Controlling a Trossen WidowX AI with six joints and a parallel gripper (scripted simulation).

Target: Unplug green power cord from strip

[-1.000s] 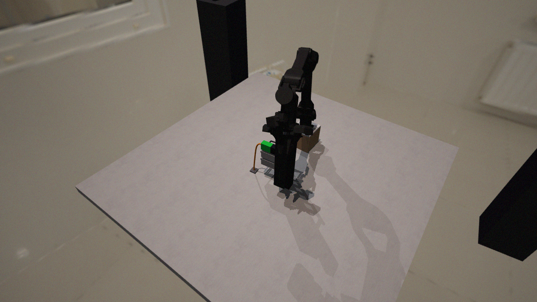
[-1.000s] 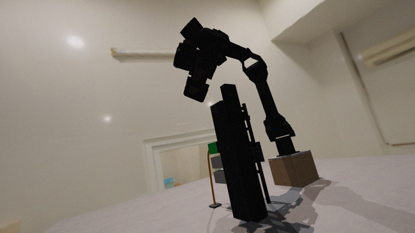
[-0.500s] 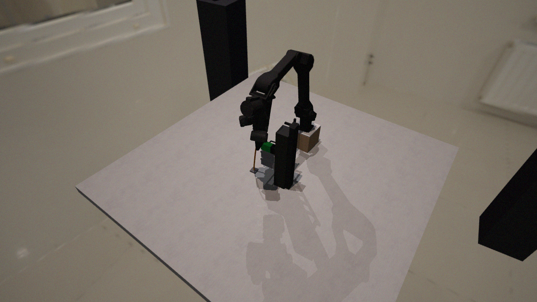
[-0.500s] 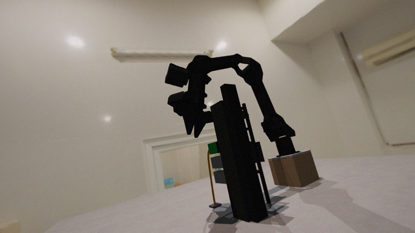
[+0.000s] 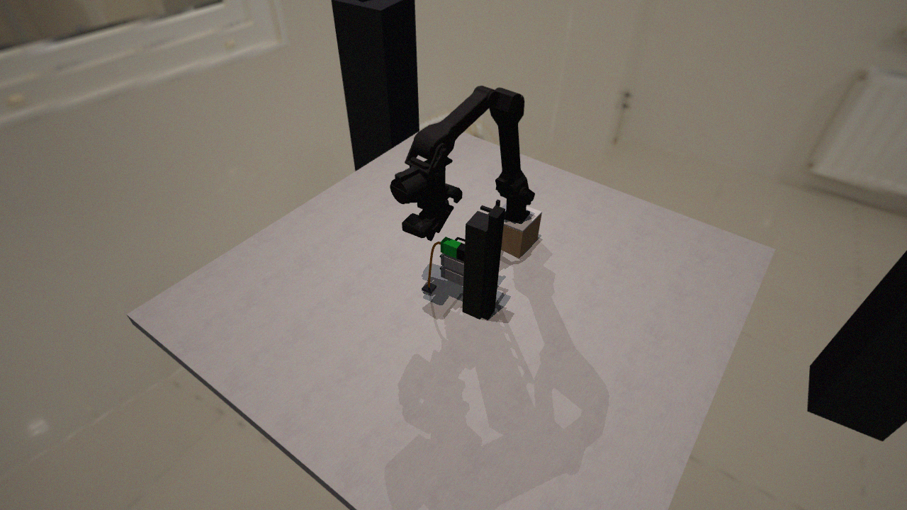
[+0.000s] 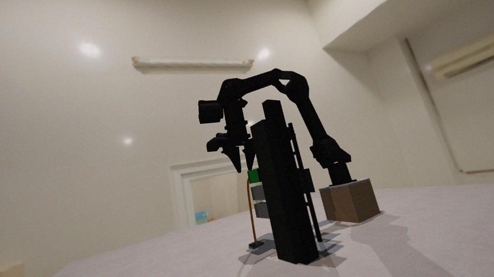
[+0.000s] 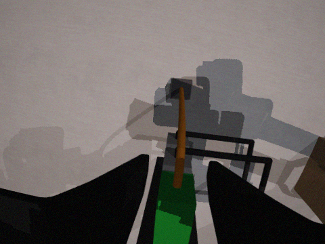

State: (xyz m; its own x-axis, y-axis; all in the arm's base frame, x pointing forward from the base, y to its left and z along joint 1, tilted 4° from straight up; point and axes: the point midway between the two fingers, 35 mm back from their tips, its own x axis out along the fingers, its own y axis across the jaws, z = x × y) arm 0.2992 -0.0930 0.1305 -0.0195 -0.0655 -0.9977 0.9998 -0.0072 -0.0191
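Now: gripper tip 70 mm to the right of the green plug and 10 mm above it. From my gripper tip the other things lie so: thin black rack (90 mm behind, 130 mm to the left, 50 mm below); black power strip (140 mm to the left, 50 mm below); tower (160 mm to the left, 30 mm below).
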